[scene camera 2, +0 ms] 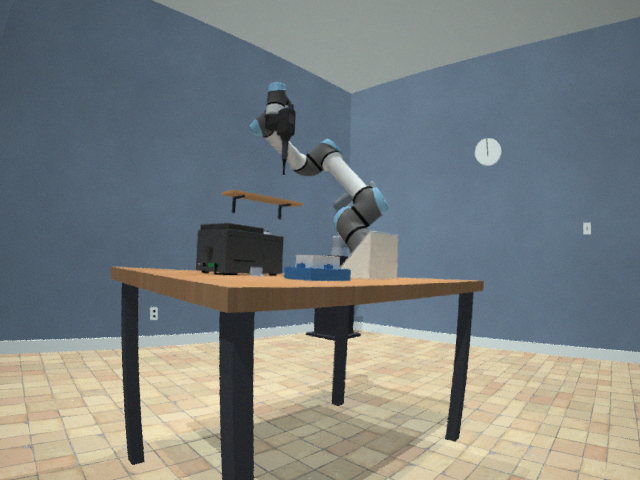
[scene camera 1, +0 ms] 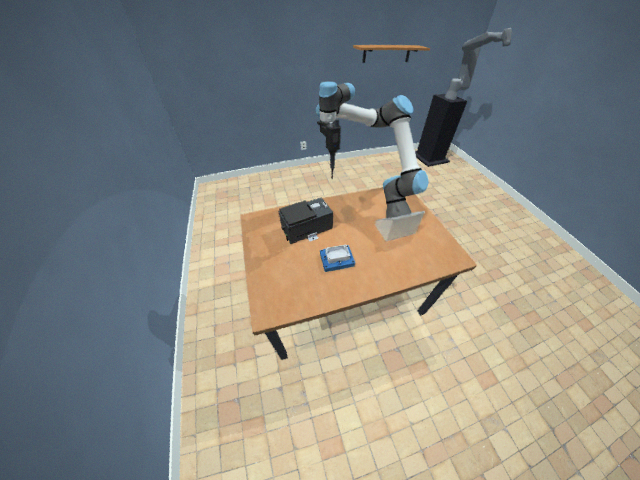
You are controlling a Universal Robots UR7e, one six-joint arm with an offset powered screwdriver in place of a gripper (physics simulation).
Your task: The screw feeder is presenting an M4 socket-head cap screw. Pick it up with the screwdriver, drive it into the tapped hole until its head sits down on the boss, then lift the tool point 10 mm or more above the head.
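Note:
My screwdriver (scene camera 1: 332, 177) (scene camera 2: 283, 173) points straight down, its tip high above the table and well clear of everything on it. Whether a screw is on its tip is too small to tell. The black screw feeder (scene camera 1: 308, 226) (scene camera 2: 240, 252) stands on the table; in both views the tip shows above its right end. The presented screw cannot be made out. A light grey part (scene camera 1: 338, 253) (scene camera 2: 316, 261) sits in a blue fixture (scene camera 1: 338, 266) (scene camera 2: 316, 273) in front of and to the right of the feeder. The tapped hole and boss are too small to see.
A small pale block (scene camera 1: 312, 237) (scene camera 2: 255, 271) lies at the feeder's front. A pale upright panel-like block (scene camera 1: 400, 226) (scene camera 2: 383, 255) stands by the arm's base on the wooden table (scene camera 1: 289, 289) (scene camera 2: 175, 284). A wall shelf (scene camera 1: 391, 47) (scene camera 2: 261, 198) hangs behind.

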